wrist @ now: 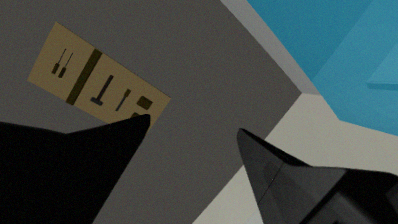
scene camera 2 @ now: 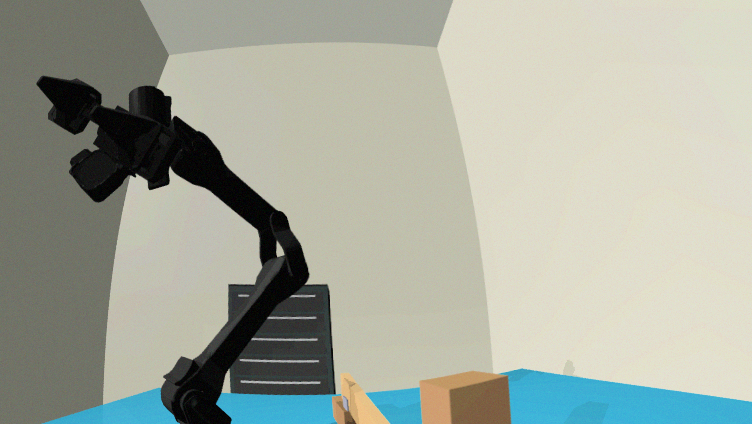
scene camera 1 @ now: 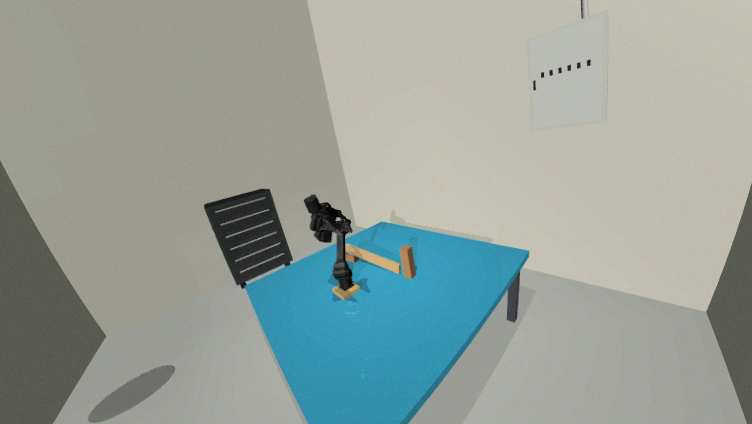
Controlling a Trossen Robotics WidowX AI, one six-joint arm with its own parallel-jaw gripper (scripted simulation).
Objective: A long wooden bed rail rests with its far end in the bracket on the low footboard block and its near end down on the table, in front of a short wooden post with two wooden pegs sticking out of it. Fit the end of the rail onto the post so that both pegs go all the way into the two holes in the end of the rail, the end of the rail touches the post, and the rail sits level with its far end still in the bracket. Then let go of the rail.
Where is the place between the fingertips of my gripper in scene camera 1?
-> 344,231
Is my gripper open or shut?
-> Open.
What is my gripper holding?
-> Nothing.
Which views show my gripper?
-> The wrist view, scene camera 2 and scene camera 1: all of them.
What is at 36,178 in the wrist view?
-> My gripper.
